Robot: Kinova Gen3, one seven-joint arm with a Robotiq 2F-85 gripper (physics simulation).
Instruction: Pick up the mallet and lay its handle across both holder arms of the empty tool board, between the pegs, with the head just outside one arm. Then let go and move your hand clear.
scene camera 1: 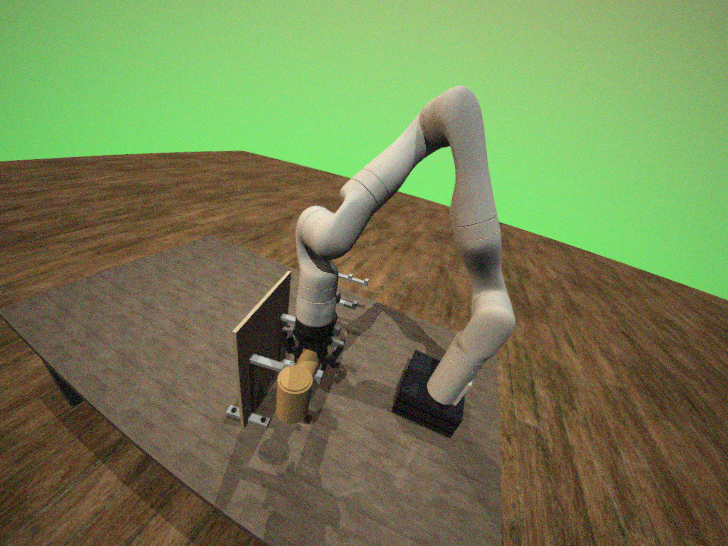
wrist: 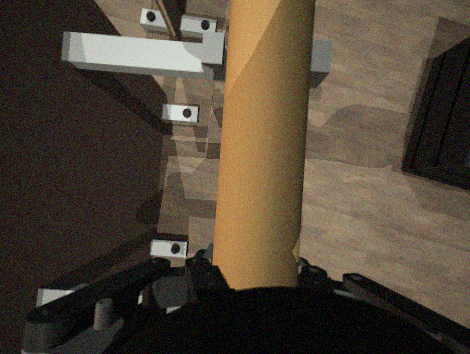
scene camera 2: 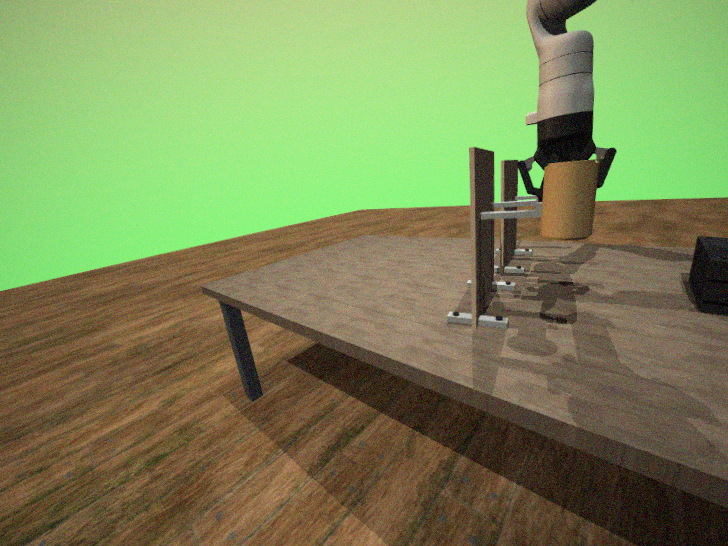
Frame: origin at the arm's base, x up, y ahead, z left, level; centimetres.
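Seen in the pictures: arm's base, link origin: point(scene camera 1: 442, 390).
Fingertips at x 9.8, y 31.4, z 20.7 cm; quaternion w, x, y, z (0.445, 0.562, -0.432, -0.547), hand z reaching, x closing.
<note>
Pixels of each thing's top centre, then the offset from my fingertips to it. "spot": a spot on its surface instead. Level surfaces: height alone.
- tan handle, surface spot: point(wrist: 262, 150) spot: dx +6.3, dy +1.9, dz -6.5 cm
- inner peg, top centre: point(wrist: 212, 47) dx +3.1, dy +6.1, dz -11.8 cm
- arm's outer end, surface spot: point(wrist: 321, 57) spot: dx +3.1, dy +0.0, dz -13.1 cm
- mallet head, top centre: point(scene camera 2: 570, 164) point(scene camera 1: 295, 378) dx +8.8, dy -2.3, dz +10.0 cm
- second upright board, surface height: dx +2.0 cm
My gripper point(scene camera 1: 312, 356) point(scene camera 2: 568, 183) point(wrist: 250, 260) is shut on the handle of the mallet. The tan handle point(scene camera 1: 308, 359) point(wrist: 262, 150) runs level across the holder arms of the near tool board point(scene camera 1: 264, 352) point(scene camera 2: 482, 235) point(wrist: 75, 150). In the wrist view it passes over the far arm point(wrist: 130, 52), between an inner peg point(wrist: 213, 47) and the arm's outer end point(wrist: 321, 57). The mallet head point(scene camera 1: 292, 396) point(scene camera 2: 568, 202) hangs just outside the near arm point(scene camera 1: 267, 362) point(scene camera 2: 511, 215), on scene camera 1's side. Whether the handle touches the arms is unclear; the fingers hide part of the near crossing.
A second upright board point(scene camera 2: 509, 211) with its own arms point(scene camera 1: 352, 279) stands behind the near one. Grey feet point(scene camera 1: 258, 419) point(scene camera 2: 492, 321) point(wrist: 181, 113) support the boards. The black robot base point(scene camera 1: 426, 399) point(scene camera 2: 711, 276) point(wrist: 445, 115) is on the opposite side from the near board.
</note>
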